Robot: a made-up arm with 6 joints. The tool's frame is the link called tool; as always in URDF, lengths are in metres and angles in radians. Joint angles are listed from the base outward.
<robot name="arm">
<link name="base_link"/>
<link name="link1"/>
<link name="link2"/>
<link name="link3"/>
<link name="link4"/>
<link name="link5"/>
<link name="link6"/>
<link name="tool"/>
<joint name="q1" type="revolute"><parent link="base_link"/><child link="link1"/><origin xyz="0 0 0.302" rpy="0 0 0"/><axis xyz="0 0 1"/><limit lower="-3.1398" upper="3.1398"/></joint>
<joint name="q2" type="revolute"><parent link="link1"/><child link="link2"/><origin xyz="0 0 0" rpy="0 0 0"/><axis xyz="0 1 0"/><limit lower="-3.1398" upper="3.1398"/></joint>
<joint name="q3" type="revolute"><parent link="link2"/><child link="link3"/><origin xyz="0 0 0.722" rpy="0 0 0"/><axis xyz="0 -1 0"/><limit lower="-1.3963" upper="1.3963"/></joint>
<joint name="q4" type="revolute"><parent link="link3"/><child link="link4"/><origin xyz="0 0 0" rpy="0 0 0"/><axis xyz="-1 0 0"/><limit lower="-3.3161" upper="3.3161"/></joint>
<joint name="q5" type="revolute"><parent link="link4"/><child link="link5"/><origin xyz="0.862 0 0" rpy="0 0 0"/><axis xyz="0 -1 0"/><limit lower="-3.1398" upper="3.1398"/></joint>
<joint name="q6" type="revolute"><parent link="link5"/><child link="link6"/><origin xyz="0 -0.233 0" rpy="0 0 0"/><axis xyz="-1 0 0"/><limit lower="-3.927" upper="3.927"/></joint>
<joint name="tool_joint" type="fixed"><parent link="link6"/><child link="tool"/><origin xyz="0 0 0" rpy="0 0 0"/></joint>
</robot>
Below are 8 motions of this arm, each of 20 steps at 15 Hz.
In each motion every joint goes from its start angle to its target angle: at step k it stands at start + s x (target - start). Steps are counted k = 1, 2, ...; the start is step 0. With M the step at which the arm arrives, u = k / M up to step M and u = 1 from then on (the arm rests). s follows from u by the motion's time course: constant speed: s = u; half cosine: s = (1 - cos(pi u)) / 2; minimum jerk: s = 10 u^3 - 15 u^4 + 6 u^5.
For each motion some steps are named. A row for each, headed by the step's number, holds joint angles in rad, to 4 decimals.
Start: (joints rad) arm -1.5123 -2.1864 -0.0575 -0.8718 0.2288 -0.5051
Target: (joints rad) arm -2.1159 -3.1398 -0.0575 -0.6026 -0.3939 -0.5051
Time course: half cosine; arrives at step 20
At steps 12, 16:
12: -1.9074 -2.8104 -0.0575 -0.6956 -0.1788 -0.5051
16: -2.0583 -3.0488 -0.0575 -0.6283 -0.3344 -0.5051

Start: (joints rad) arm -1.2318 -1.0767 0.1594 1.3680 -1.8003 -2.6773
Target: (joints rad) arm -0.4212 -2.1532 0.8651 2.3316 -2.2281 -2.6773
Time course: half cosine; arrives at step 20
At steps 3, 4, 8, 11, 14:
3: -1.1876 -1.1354 0.1979 1.4205 -1.8236 -2.6773
4: -1.1544 -1.1795 0.2268 1.4600 -1.8412 -2.6773
8: -0.9517 -1.4486 0.4032 1.7009 -1.9481 -2.6773
11: -0.7631 -1.6992 0.5674 1.9252 -2.0477 -2.6773
14: -0.5883 -1.9313 0.7197 2.1330 -2.1399 -2.6773

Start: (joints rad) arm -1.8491 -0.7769 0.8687 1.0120 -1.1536 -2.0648
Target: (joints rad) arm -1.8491 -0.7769 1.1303 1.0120 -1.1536 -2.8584
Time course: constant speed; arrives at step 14
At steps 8, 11, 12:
8: -1.8491 -0.7769 1.0182 1.0120 -1.1536 -2.5183
11: -1.8491 -0.7769 1.0742 1.0120 -1.1536 -2.6883
12: -1.8491 -0.7769 1.0929 1.0120 -1.1536 -2.7450

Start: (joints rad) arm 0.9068 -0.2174 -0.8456 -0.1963 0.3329 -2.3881
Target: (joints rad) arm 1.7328 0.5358 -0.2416 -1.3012 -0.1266 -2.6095
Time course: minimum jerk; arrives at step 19
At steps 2, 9, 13, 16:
2: 0.9150 -0.2099 -0.8396 -0.2072 0.3284 -2.3903
9: 1.2791 0.1221 -0.5733 -0.6943 0.1258 -2.4879
13: 1.5803 0.3968 -0.3531 -1.0972 -0.0418 -2.5686
16: 1.7075 0.5127 -0.2601 -1.2674 -0.1125 -2.6027

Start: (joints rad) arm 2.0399 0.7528 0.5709 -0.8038 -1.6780 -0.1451
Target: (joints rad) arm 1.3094 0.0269 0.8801 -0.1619 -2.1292 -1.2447
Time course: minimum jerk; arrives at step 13
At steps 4, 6, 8, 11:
4: 1.9132 0.6269 0.6245 -0.6925 -1.7562 -0.3358
6: 1.7271 0.4420 0.7033 -0.5290 -1.8712 -0.6159
8: 1.5221 0.2383 0.7901 -0.3488 -1.9978 -0.9245
11: 1.3302 0.0476 0.8713 -0.1802 -2.1163 -1.2133

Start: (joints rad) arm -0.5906 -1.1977 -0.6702 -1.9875 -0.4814 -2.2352
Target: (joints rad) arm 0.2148 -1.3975 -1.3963 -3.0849 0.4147 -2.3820
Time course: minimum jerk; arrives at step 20
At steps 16, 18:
16: 0.1682 -1.3859 -1.3542 -3.0213 0.3628 -2.3735
18: 0.2079 -1.3958 -1.3901 -3.0755 0.4070 -2.3807

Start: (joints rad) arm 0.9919 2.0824 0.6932 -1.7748 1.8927 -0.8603
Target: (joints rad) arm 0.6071 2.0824 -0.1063 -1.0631 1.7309 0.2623
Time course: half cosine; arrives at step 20
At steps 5, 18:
5: 0.9355 2.0824 0.5761 -1.6706 1.8690 -0.6959
18: 0.6165 2.0824 -0.0867 -1.0805 1.7349 0.2348

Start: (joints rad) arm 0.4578 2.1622 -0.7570 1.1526 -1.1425 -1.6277
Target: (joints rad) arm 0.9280 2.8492 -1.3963 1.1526 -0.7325 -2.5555
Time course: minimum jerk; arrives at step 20
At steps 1, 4, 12, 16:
1: 0.4583 2.1630 -0.7577 1.1526 -1.1420 -1.6288
4: 0.4850 2.2020 -0.7940 1.1526 -1.1188 -1.6814
12: 0.7787 2.6311 -1.1934 1.1526 -0.8627 -2.2610
16: 0.9008 2.8094 -1.3593 1.1526 -0.7562 -2.5018

